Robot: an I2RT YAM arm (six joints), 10 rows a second.
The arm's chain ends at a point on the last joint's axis. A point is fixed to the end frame.
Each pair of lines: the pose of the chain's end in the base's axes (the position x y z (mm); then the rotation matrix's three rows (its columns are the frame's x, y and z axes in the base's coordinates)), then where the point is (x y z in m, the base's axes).
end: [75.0 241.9 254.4], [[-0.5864 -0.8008 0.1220], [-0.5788 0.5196 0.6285], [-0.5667 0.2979 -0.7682]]
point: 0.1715 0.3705 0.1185
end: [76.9 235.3 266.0], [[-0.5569 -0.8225 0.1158], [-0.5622 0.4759 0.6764], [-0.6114 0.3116 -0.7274]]
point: 0.1717 0.3746 0.1398
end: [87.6 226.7 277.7], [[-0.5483 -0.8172 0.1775], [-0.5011 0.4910 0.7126], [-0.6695 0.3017 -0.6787]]
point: 0.1939 0.3691 0.1648
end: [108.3 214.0 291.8], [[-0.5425 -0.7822 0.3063], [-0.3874 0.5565 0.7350], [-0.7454 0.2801 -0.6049]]
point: 0.2378 0.3513 0.1986
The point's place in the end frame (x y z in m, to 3 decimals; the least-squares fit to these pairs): -0.054 -0.051 0.197
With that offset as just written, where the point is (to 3 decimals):
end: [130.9 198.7 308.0], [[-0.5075 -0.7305 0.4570], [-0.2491 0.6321 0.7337], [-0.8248 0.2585 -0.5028]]
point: 0.286 0.324 0.240
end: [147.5 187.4 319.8], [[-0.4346 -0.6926 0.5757], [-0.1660 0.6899 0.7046], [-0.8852 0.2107 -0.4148]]
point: 0.320 0.300 0.275
